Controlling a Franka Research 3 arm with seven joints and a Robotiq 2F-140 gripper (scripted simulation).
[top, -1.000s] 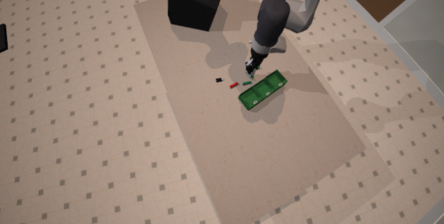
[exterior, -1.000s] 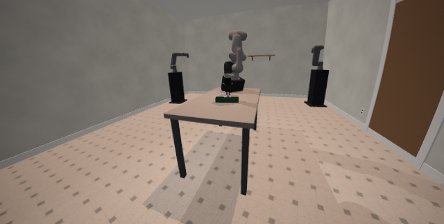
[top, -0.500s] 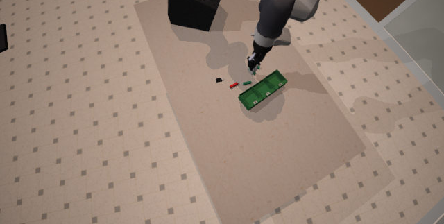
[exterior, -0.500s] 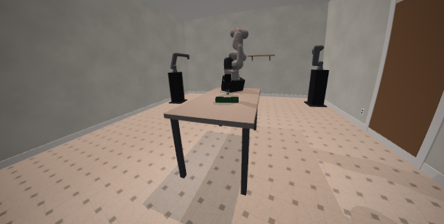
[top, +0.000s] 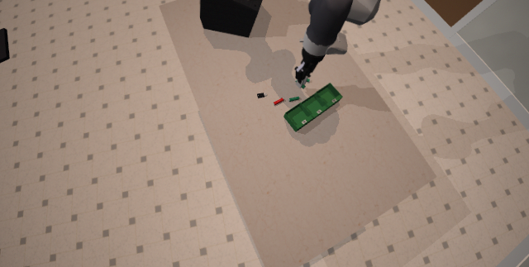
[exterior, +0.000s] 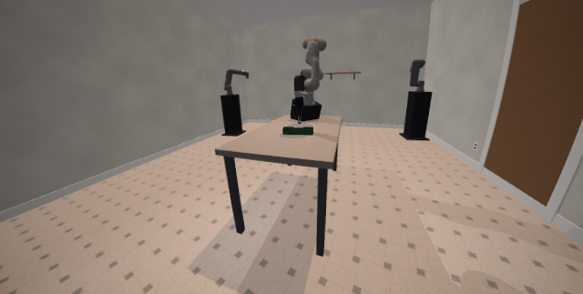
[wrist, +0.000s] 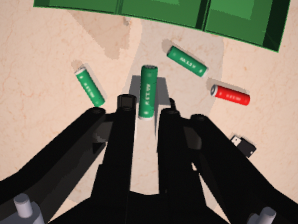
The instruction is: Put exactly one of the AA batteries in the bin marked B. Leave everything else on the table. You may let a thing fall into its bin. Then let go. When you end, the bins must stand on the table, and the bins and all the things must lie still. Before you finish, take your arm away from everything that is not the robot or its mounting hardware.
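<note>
The green AA battery is 30 mm below my hand. Round my hand: black part (60 mm behind, 150 mm to the right, 90 mm below); red cell (100 mm to the right, 90 mm below); green bin (100 mm ahead, 10 mm to the left, 70 mm below).
</note>
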